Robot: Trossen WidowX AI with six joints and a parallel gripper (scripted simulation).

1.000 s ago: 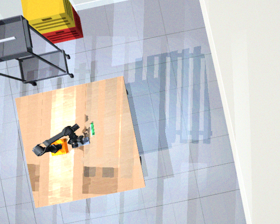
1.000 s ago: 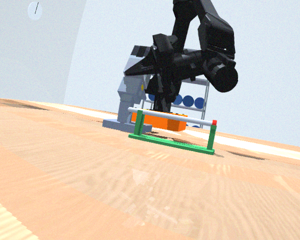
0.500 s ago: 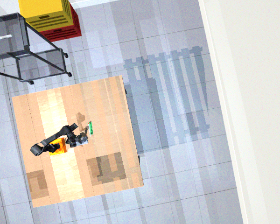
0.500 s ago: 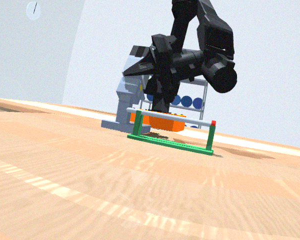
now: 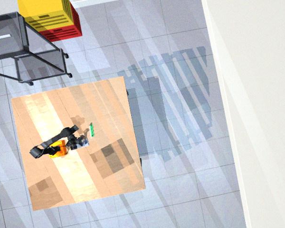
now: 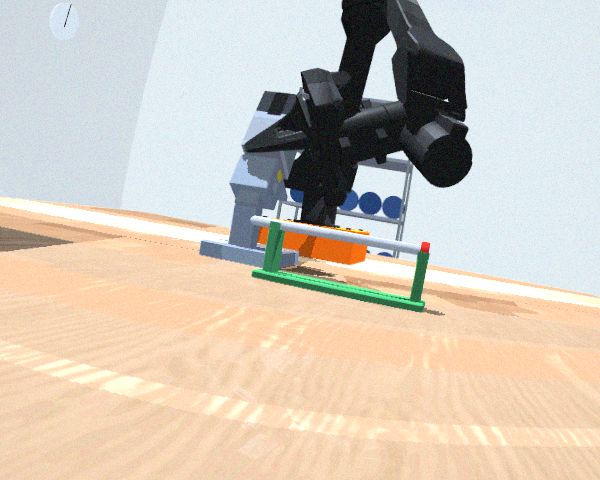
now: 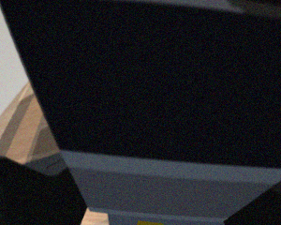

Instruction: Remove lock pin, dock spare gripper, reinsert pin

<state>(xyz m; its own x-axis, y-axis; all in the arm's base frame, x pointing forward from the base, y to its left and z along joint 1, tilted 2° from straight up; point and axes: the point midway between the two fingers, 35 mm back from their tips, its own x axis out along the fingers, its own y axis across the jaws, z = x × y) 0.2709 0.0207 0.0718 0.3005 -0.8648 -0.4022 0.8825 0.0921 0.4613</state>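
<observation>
The spare gripper lies 10 mm behind my gripper tip, 10 mm to the left of it and 30 mm above it. From my gripper tip the other things lie so: green cradle: 100 mm ahead, 140 mm to the left, 80 mm below; mount: 20 mm to the left, 50 mm below.
</observation>
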